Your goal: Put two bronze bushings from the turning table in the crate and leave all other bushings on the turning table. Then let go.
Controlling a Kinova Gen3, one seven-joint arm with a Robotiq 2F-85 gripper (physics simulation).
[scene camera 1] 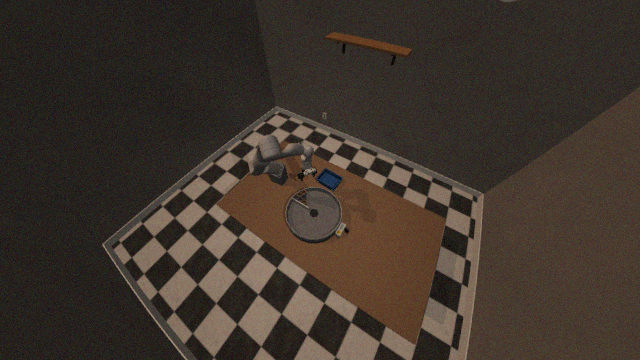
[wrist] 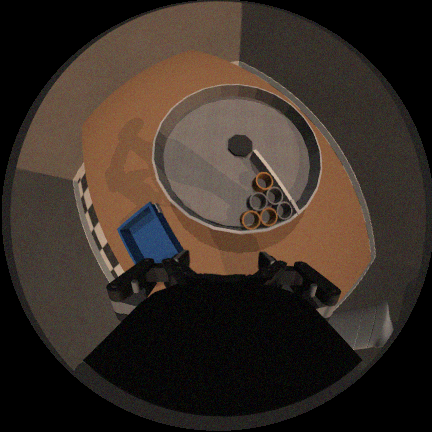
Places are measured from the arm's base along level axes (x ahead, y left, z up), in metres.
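Where they show: gripper, fingertip midpoint: (scene camera 1: pixel 307 178) (wrist: pixel 223 258); arm's base, origin of the base link: (scene camera 1: pixel 276 168).
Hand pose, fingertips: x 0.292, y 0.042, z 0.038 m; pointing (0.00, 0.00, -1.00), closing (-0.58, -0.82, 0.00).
Things, the pixels of their centre, and the offset from my fingertips. "pt": a spot on its surface instead.
- round grey turning table, body centre: (wrist: pixel 239 145) (scene camera 1: pixel 314 213) 0.164 m ahead, 0.163 m right, 0.142 m down
- third bronze bushing, body centre: (wrist: pixel 265 216) 0.011 m back, 0.105 m right, 0.122 m down
- blue crate, body centre: (wrist: pixel 150 243) (scene camera 1: pixel 329 179) 0.092 m ahead, 0.187 m left, 0.169 m down
- pale straight bar, surface spot: (wrist: pixel 276 181) (scene camera 1: pixel 300 202) pt 0.039 m ahead, 0.161 m right, 0.098 m down
- dark hub, body centre: (wrist: pixel 239 144) (scene camera 1: pixel 313 213) 0.164 m ahead, 0.163 m right, 0.137 m down
- small white box with a yellow mark, body centre: (scene camera 1: pixel 340 230) 0.398 m ahead, 0.159 m right, 0.165 m down
The round grey turning table (scene camera 1: pixel 315 230) (wrist: pixel 200 125) has a raised rim. In the wrist view three bronze bushings stand on it near the rim: one bronze bushing (wrist: pixel 264 173) nearer the hub, another bronze bushing (wrist: pixel 250 212) and a third bronze bushing (wrist: pixel 269 224) side by side at the rim. Three grey bushings (wrist: pixel 250 201) (wrist: pixel 274 188) (wrist: pixel 291 210) stand among them. The blue crate (scene camera 1: pixel 330 179) (wrist: pixel 153 240) is beside the turning table, and its visible inside is empty. My gripper (scene camera 1: pixel 307 174) (wrist: pixel 223 258) is open and empty, above the floor near the crate and turning table.
A pale straight bar (scene camera 1: pixel 301 203) (wrist: pixel 276 181) runs from the dark hub (scene camera 1: pixel 314 213) (wrist: pixel 240 145) to the rim, beside the bushings. A small white box with a yellow mark (scene camera 1: pixel 341 230) is at the turning table's edge. A wooden shelf (scene camera 1: pixel 368 44) hangs on the wall.
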